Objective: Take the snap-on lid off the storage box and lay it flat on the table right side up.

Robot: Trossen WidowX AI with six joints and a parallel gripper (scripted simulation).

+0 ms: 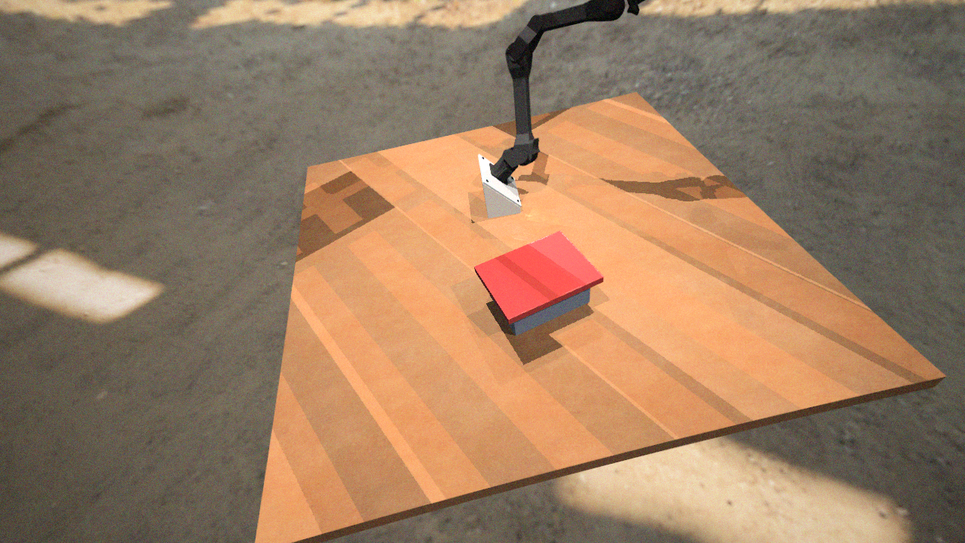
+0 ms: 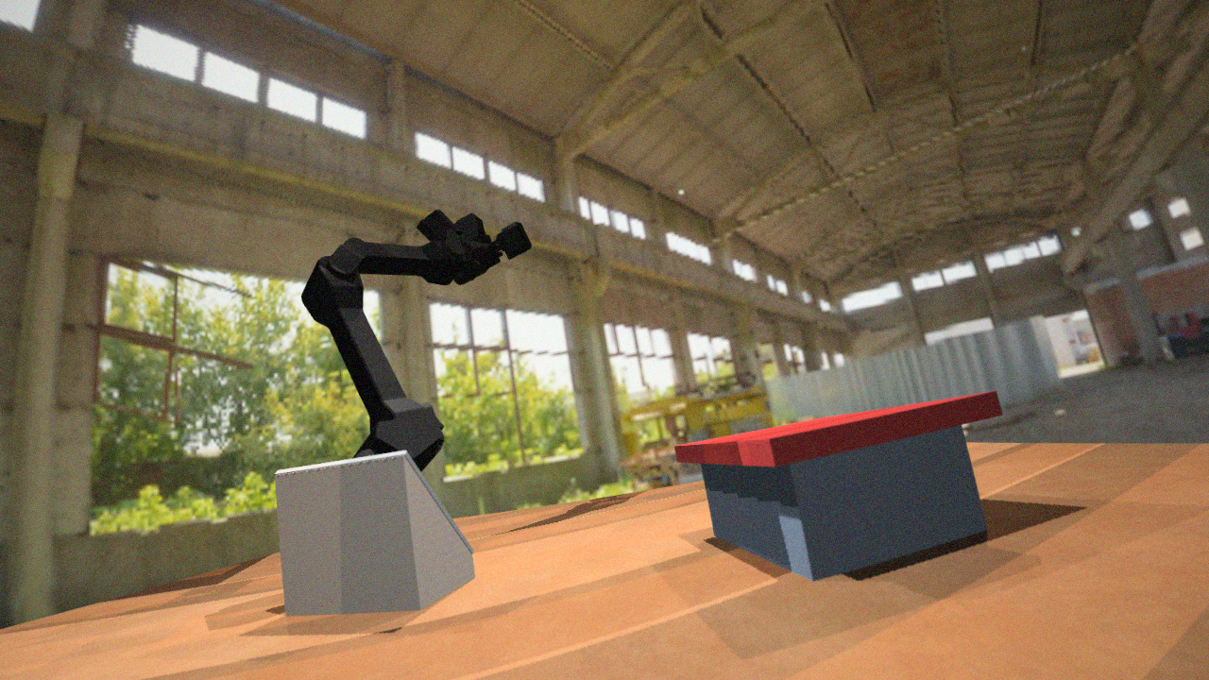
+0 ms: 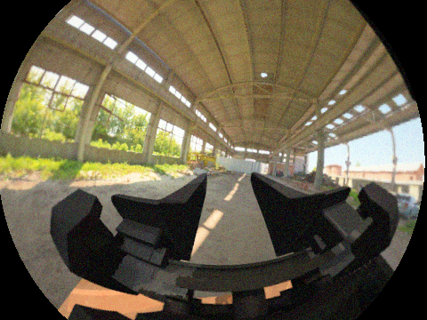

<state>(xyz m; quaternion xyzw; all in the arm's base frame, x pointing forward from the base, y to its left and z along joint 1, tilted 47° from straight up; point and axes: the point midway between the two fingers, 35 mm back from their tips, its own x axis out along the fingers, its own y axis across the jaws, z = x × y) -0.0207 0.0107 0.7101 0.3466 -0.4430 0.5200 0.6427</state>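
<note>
Right now the red lid is 460 mm ahead of my gripper tip, 520 mm to the right of it and 480 mm below it. The rest, counted from my gripper tip: storage box: 460 mm ahead, 520 mm to the right, 520 mm below.
</note>
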